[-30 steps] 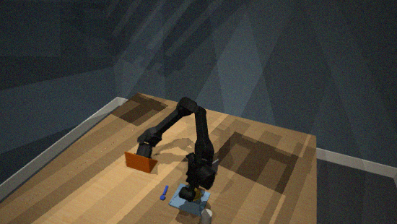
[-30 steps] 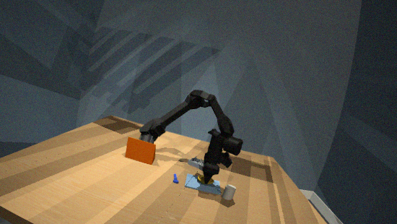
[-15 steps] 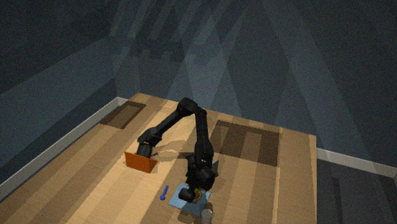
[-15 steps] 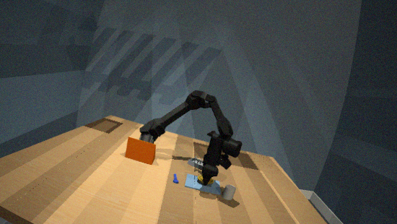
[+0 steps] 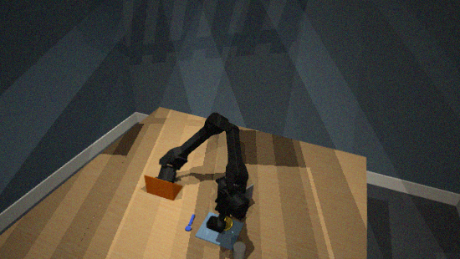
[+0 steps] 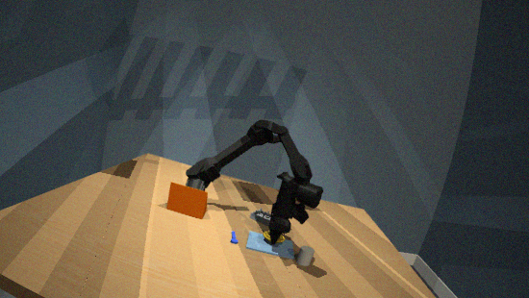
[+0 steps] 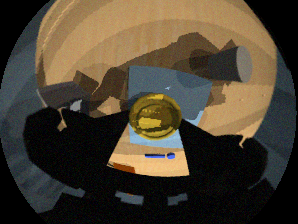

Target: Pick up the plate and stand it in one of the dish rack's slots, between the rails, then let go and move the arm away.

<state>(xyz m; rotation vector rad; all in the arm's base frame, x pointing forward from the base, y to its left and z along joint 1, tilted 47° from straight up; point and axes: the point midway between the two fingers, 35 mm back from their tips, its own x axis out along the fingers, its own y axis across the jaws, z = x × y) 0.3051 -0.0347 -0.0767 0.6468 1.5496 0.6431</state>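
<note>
Right now the light blue mat is 2 cm to the right of my gripper tip, 1 cm below it and 1 cm behind it. The rest, counted from my gripper tip: yellow plate (1 cm above); small blue utensil (12 cm behind, 4 cm to the right, 1 cm below); grey dish rack (19 cm to the left, 2 cm behind, 1 cm above).
</note>
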